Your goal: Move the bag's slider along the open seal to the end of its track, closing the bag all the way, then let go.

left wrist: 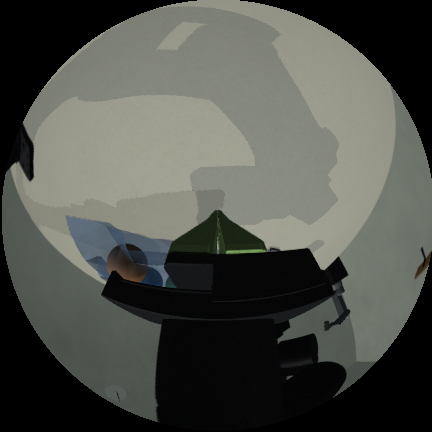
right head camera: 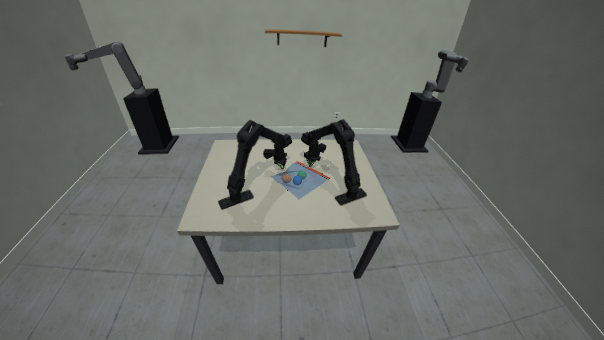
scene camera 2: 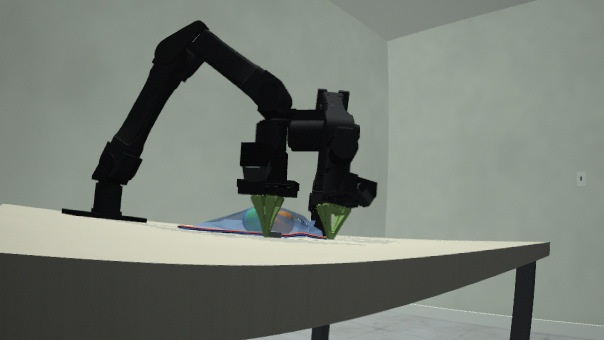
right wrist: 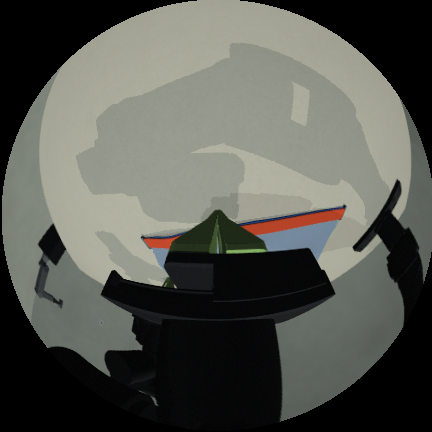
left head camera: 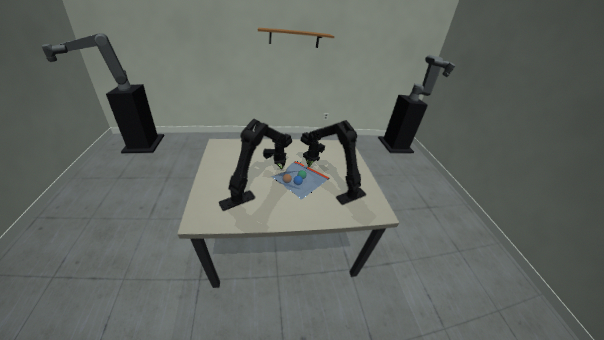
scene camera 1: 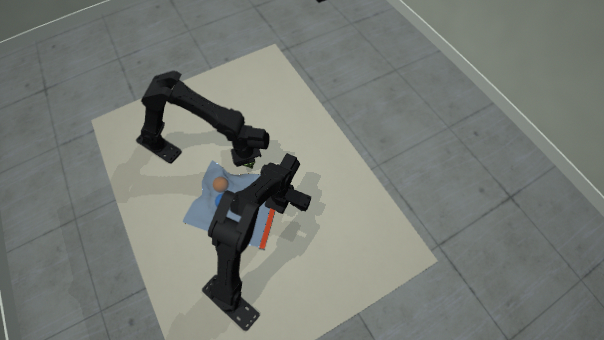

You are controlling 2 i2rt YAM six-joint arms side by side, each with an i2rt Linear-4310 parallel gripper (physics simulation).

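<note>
The blue translucent bag point(left head camera: 302, 191) point(scene camera 1: 198, 216) point(left wrist: 82, 239) lies on the table with a red seal strip point(left head camera: 320, 173) point(scene camera 1: 267, 230) point(right wrist: 300, 221) along one edge. The small dark slider point(scene camera 2: 276, 234) sits on the seal in scene camera 2; the fingers hide it in the right wrist view. My right gripper point(scene camera 2: 268, 236) point(right wrist: 217, 214) is shut with its tips low at the slider's left part in scene camera 2; I see no slider between them. My left gripper point(scene camera 2: 331, 238) point(left wrist: 217, 214) is shut and empty, low beside the seal's right end in scene camera 2.
An orange ball point(left head camera: 287, 178) point(scene camera 1: 220, 184), a blue ball point(left head camera: 298, 180) and a green ball point(left head camera: 302, 174) bulge the bag. The table point(left head camera: 220, 220) carries both arm bases. Two grey arms on black pedestals point(left head camera: 132, 115) point(left head camera: 406, 120) stand on the floor behind.
</note>
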